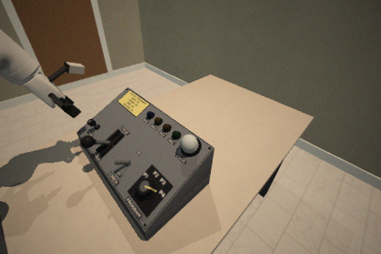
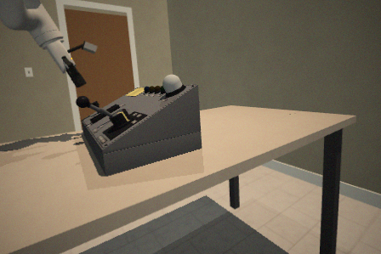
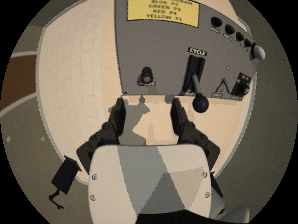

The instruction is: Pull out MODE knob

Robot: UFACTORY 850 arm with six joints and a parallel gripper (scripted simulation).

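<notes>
The mode knob lies 5 cm ahead of my hand, 1 cm to the left of it and 10 cm below it. From my hand the other things lie so: toggle (8 cm ahead, 23 cm to the right, 11 cm below); then black ball lever (4 cm ahead, 11 cm to the right, 9 cm below); then grey sloped console (11 cm ahead, 17 cm to the right, 13 cm below).
</notes>
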